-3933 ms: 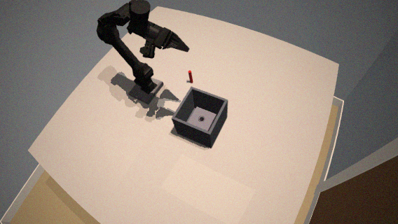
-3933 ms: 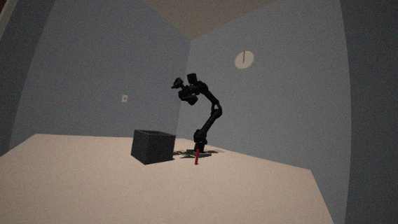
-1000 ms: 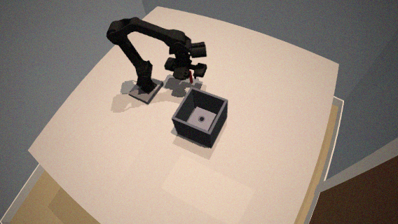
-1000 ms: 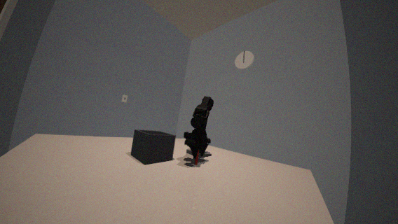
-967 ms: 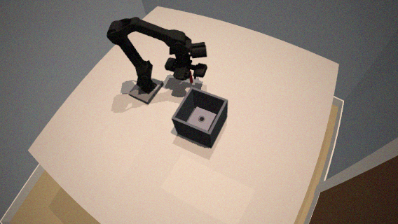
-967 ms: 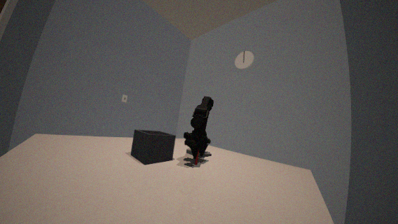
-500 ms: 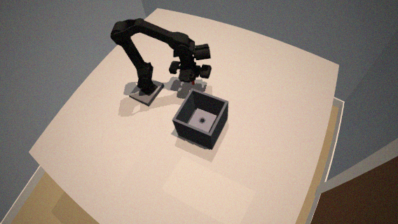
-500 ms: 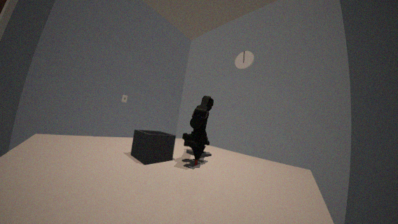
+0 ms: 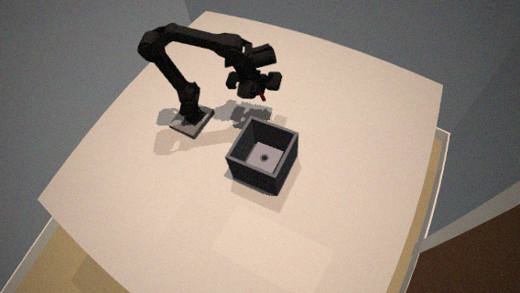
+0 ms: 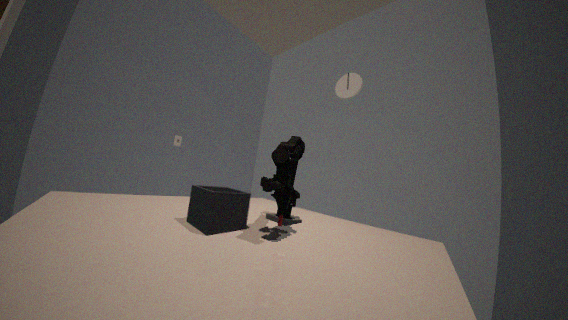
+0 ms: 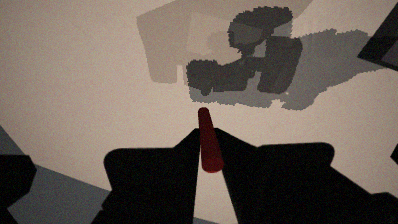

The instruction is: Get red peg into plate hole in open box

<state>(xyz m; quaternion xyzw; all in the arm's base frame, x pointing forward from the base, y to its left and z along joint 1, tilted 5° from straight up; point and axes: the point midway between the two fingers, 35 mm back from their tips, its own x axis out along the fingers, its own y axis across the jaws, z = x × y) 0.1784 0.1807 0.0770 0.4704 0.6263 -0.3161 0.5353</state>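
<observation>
My gripper tip is 160 mm short of the light plate, 190 mm to the left of it and 40 mm above it. Round my gripper tip: red peg: 10 mm to the right.
</observation>
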